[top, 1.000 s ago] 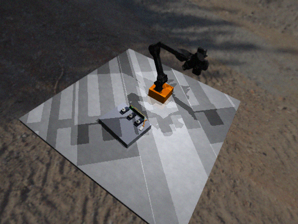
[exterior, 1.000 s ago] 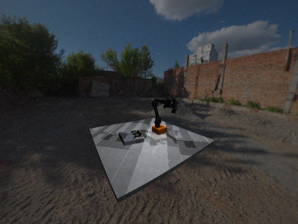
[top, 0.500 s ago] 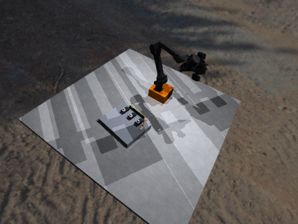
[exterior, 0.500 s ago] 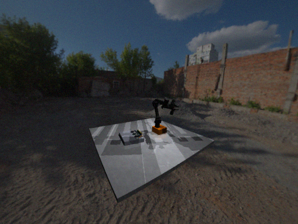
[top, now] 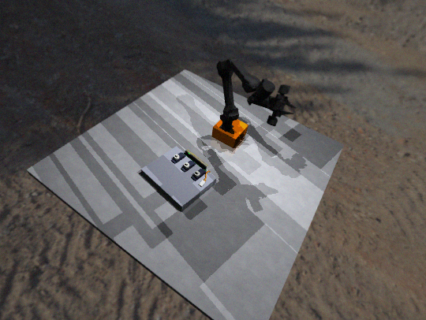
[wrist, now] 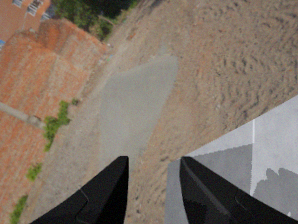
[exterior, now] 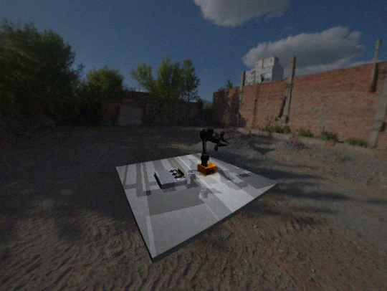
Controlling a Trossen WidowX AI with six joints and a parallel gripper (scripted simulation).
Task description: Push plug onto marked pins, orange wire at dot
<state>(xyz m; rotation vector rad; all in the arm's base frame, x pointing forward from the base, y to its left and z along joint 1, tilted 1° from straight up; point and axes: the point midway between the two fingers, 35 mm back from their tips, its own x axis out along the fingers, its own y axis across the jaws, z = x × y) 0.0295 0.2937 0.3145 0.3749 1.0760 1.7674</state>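
Right now my gripper tip is 38 cm to the left of the green band, 31 cm above it and 28 cm short of it. The rest, counted from my gripper tip: light grey holder plate 45 cm ahead, 36 cm to the right, 36 cm below.
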